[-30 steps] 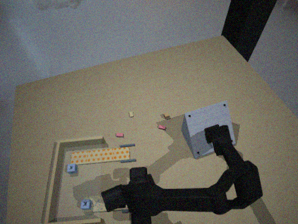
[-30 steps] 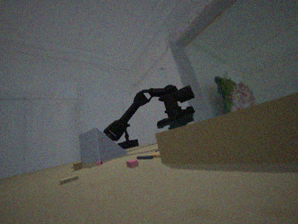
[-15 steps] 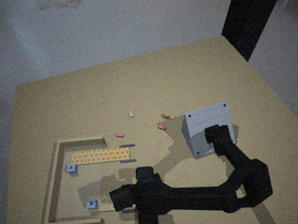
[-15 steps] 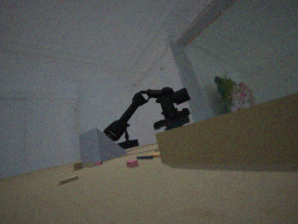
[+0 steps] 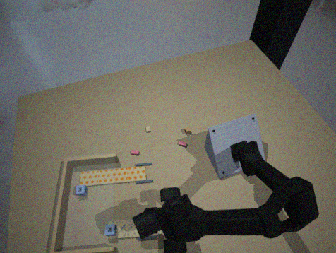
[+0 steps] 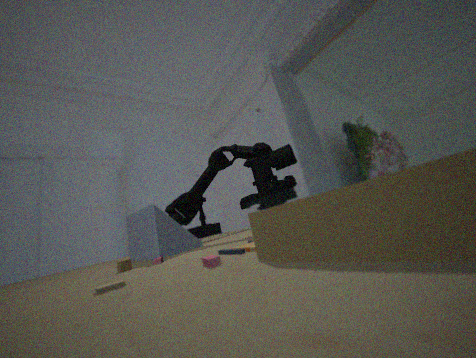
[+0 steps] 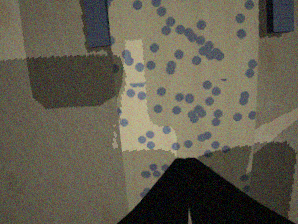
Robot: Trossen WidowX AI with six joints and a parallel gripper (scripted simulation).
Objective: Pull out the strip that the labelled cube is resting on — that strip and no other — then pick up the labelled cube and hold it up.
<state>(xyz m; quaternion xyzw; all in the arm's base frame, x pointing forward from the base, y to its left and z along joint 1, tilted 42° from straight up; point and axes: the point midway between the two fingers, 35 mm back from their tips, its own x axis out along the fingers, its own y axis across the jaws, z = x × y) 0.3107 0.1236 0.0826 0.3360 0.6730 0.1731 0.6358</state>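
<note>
Right now the pale speckled strip is 9 cm ahead of my gripper tip and 2 cm to the right of it.
</note>
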